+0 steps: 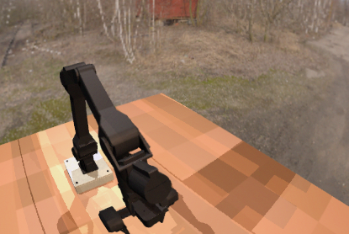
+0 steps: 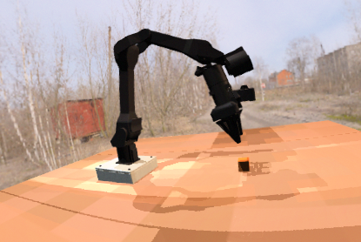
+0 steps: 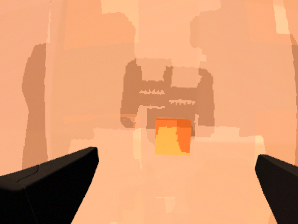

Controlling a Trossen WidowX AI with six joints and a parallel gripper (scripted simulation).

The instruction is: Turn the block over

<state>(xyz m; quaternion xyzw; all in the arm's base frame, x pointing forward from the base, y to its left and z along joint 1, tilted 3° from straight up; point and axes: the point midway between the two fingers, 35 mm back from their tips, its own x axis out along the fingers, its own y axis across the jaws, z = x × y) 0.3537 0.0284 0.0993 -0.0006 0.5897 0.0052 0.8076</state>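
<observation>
The orange block is 70 mm below my gripper tip.
</observation>
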